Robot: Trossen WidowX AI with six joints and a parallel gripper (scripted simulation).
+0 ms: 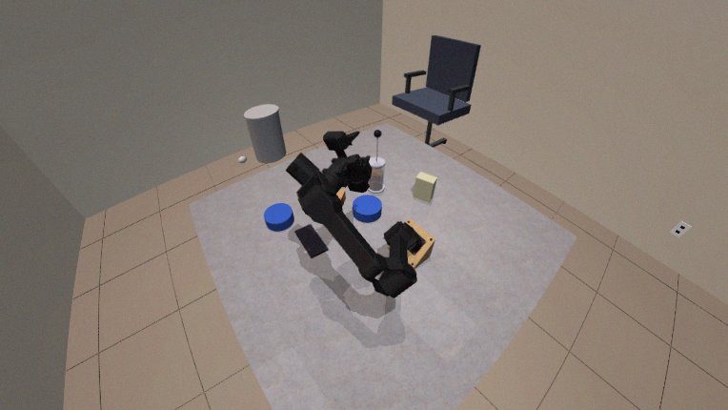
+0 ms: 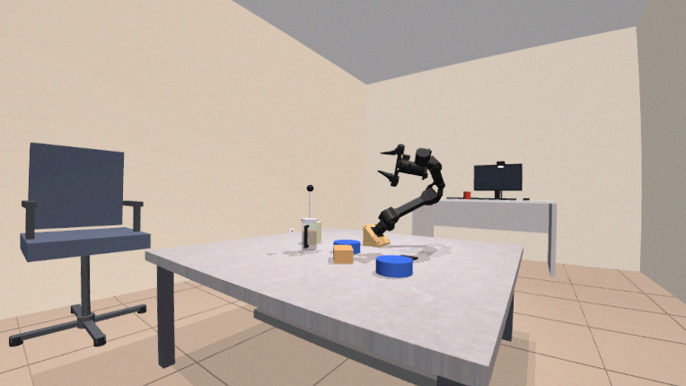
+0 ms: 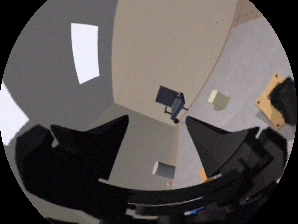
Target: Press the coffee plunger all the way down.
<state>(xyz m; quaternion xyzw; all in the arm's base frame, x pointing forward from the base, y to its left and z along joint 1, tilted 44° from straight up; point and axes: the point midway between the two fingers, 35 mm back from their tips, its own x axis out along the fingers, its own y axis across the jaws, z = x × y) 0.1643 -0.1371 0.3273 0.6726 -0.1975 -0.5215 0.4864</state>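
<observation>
My gripper tip is now 230 mm short of the glass coffee press, 220 mm to the left of it and 270 mm above it. From my gripper tip the other things lie so: orange block (250 mm ahead, 10 mm to the right, 380 mm below); then black slab (110 mm ahead, 170 mm to the left, 400 mm below).
</observation>
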